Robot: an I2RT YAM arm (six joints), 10 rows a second.
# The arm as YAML. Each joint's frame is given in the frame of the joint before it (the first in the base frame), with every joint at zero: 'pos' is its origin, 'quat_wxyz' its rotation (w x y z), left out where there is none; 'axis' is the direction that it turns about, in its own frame. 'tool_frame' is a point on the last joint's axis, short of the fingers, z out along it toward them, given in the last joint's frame.
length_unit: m
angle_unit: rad
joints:
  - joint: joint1
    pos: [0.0, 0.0, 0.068]
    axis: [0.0, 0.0, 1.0]
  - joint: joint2
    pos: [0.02, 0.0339, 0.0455]
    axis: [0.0, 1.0, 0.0]
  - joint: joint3
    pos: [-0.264, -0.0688, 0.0]
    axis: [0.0, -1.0, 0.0]
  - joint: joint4
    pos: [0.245, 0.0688, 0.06]
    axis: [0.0, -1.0, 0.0]
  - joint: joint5
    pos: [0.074, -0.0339, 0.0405]
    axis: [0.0, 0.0, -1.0]
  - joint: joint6
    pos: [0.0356, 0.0, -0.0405]
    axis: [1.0, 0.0, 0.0]
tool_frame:
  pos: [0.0, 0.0, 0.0]
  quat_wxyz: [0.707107, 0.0, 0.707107, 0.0]
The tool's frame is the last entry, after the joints.
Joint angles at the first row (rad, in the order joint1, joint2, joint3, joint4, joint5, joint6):
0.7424 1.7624 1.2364 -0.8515 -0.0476 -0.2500
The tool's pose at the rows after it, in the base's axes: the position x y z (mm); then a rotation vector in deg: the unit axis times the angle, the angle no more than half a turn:
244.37 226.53 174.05 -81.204 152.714 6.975
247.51 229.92 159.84 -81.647 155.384 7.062
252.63 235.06 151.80 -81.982 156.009 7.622
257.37 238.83 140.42 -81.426 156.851 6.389
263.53 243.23 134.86 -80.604 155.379 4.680
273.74 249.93 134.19 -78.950 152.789 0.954
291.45 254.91 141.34 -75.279 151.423 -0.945
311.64 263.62 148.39 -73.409 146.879 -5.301
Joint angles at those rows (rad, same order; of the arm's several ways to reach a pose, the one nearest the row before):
0.7425 1.8068 1.2119 -0.8391 -0.0476 -0.2317
0.7424 1.8589 1.2210 -0.8391 -0.0583 -0.2224
0.7424 1.9004 1.2424 -0.8299 -0.0674 -0.2224
0.7424 1.9433 1.2531 -0.8085 -0.0553 -0.2132
0.7425 1.9695 1.2654 -0.7703 -0.0292 -0.2132
0.7425 1.9971 1.3007 -0.7364 0.0259 -0.2132
0.7241 2.0278 1.3742 -0.7363 0.0598 -0.2040
0.7133 2.0677 1.4571 -0.7089 0.1286 -0.2299

